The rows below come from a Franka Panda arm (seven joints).
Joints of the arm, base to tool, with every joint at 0 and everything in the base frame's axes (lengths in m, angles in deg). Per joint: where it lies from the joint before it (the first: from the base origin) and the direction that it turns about. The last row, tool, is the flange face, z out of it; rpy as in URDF.
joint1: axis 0 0 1 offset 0 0 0.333
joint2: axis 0 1 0 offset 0 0 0
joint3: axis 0 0 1 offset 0 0 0.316
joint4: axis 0 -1 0 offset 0.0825 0 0
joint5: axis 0 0 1 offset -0.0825 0 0.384
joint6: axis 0 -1 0 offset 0 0 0
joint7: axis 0 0 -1 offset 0.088 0 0
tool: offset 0 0 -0.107 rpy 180 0 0
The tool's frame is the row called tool.
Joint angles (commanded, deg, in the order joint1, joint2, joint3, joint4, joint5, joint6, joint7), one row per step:
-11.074, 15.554, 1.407, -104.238, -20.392, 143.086, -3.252
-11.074, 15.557, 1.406, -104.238, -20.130, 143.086, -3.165
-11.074, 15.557, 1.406, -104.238, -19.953, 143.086, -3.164
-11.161, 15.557, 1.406, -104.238, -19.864, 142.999, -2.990
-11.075, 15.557, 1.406, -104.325, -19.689, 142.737, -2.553
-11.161, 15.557, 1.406, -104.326, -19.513, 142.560, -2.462
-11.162, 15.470, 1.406, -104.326, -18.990, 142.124, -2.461
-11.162, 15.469, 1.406, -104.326, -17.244, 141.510, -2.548
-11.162, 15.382, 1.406, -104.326, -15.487, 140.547, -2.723
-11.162, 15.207, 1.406, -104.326, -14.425, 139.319, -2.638
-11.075, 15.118, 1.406, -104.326, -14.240, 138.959, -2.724
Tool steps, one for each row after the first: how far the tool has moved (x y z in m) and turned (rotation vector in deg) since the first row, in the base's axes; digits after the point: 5 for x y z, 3 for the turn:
0.00000, -0.00004, -0.00003, 0.257, -0.058, -0.208
0.00000, -0.00006, -0.00002, 0.409, -0.084, -0.297
-0.00027, -0.00111, -0.00019, 0.549, -0.060, -0.608
-0.00068, -0.00026, -0.00148, 0.872, 0.135, -1.075
-0.00106, -0.00136, -0.00184, 1.054, 0.256, -1.381
-0.00172, -0.00163, -0.00171, 1.483, 0.515, -1.766
-0.00246, -0.00205, -0.00291, 2.951, 0.886, -2.715
-0.00379, -0.00251, -0.00386, 4.396, 1.532, -3.662
-0.00563, -0.00292, -0.00434, 5.332, 2.382, -4.553
-0.00607, -0.00203, -0.00405, 5.453, 2.643, -4.562

